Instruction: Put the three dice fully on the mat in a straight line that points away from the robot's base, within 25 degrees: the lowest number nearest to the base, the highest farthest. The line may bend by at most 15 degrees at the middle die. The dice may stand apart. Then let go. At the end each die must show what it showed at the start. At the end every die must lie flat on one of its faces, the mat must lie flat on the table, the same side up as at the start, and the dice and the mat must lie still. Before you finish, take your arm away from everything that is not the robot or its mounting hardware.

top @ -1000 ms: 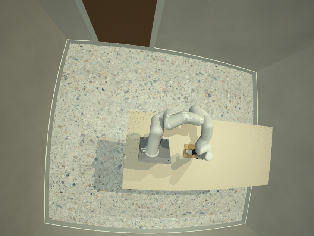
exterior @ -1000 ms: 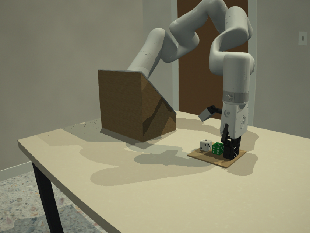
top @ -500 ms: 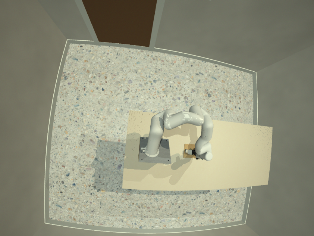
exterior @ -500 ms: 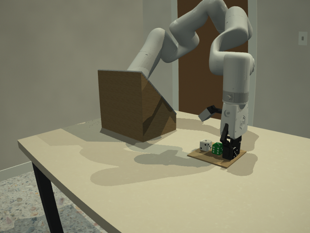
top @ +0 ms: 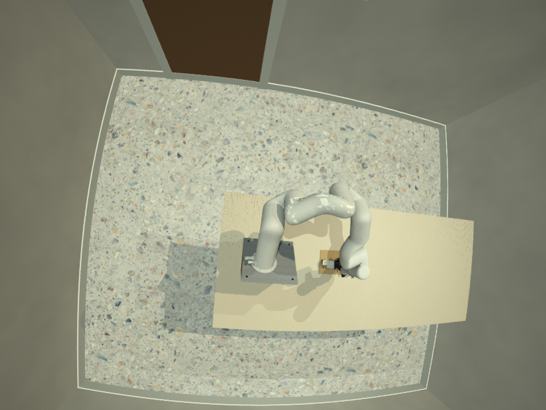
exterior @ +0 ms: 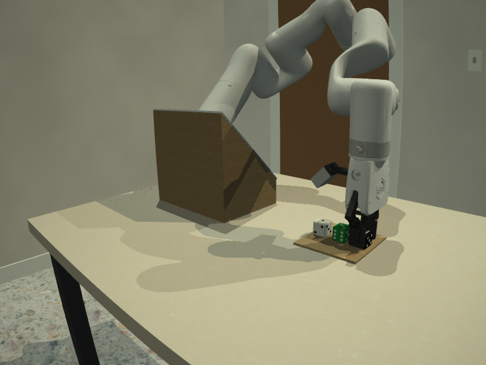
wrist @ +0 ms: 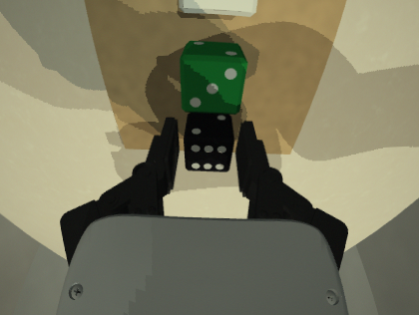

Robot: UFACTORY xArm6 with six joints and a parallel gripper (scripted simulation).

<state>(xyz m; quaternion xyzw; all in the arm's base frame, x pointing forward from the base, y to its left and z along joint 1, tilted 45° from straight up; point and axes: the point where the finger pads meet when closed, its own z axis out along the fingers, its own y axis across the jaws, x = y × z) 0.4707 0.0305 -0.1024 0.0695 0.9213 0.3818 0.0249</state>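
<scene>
My hand is 10 mm above the black die. The rest, counted from my hand: white die 90 mm behind, 10 mm to the left, 10 mm below; green die 50 mm behind, 10 mm to the left, 10 mm below; brown mat 50 mm behind, 30 mm below, 10 mm to the left.
</scene>
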